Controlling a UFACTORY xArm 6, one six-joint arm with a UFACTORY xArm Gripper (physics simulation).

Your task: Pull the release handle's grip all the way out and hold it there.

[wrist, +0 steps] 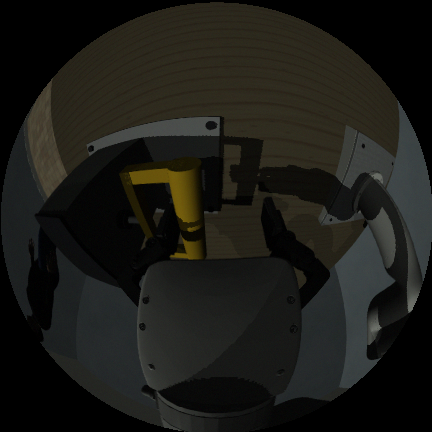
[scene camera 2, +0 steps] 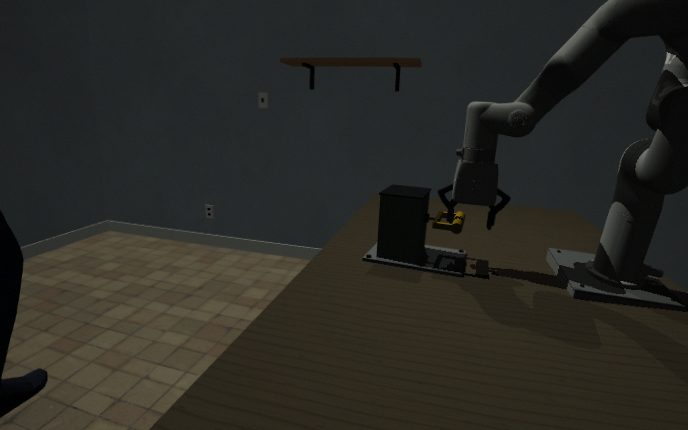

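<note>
The yellow release handle (scene camera 2: 459, 223) (wrist: 187, 195) is a rectangular loop with a thick round grip on its outer side. It sticks out from the side of a dark box (scene camera 2: 403, 228) (wrist: 95, 215), joined by a short rod. My gripper (scene camera 2: 470, 222) (wrist: 219, 209) is open and points down. Its left finger reaches into the loop, between the grip and the loop's back bar. Its right finger is on the outer side, well apart from the grip. The grip lies between the open fingers, much nearer the left one. The left fingertip is partly hidden by the grip in the wrist view.
The box stands on a light base plate (scene camera 2: 371, 253) (wrist: 175, 127) on the wooden table (scene camera 2: 355, 344) (wrist: 225, 65). The arm's own base (scene camera 2: 563, 263) (wrist: 345, 160) is to the right. A wall shelf (scene camera 2: 350, 61) hangs behind. A person's dark figure (scene camera 2: 7, 283) shows at the far left.
</note>
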